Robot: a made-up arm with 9 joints.
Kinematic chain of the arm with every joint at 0, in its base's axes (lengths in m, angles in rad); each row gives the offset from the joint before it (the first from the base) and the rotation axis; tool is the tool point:
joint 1: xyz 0 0 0.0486 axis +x
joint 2: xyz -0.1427 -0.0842 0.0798 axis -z
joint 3: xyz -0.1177 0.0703 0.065 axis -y
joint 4: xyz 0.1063 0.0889 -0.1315 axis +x
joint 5: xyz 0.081 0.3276 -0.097 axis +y
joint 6: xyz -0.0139 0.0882 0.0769 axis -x
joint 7: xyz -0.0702 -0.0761 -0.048 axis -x
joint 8: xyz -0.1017 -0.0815 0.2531 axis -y
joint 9: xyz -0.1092 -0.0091 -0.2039 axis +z
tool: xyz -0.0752 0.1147 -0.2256
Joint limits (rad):
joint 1: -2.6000..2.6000
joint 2: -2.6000..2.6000
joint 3: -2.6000..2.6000
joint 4: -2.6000..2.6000
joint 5: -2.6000..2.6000
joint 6: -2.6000..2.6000
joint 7: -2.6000..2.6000
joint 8: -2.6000..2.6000
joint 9: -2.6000..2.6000
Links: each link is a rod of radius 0.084 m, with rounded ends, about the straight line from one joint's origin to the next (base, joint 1, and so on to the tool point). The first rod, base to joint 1, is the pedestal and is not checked.
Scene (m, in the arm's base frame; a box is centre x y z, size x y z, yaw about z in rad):
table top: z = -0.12
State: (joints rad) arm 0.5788 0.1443 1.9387 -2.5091 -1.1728 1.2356 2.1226 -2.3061 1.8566
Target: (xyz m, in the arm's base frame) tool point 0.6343 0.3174 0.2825
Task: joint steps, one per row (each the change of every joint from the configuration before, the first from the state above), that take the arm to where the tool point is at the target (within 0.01 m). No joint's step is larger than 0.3 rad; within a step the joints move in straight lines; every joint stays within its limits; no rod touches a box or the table.
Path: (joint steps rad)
1: -0.0181 -0.2822 -0.0557 0.2300 0.1850 -0.0866 -0.1142 0.1222 0.0503
2: -0.0181 -0.2822 -0.0558 0.2299 0.1851 -0.0866 -0.1141 0.1222 0.0503
3: -0.0180 -0.2823 -0.0557 0.2300 0.1850 -0.0866 -0.1142 0.1222 0.0504
4: -0.0181 -0.2822 -0.0557 0.2299 0.1850 -0.0866 -0.1142 0.1221 0.0503

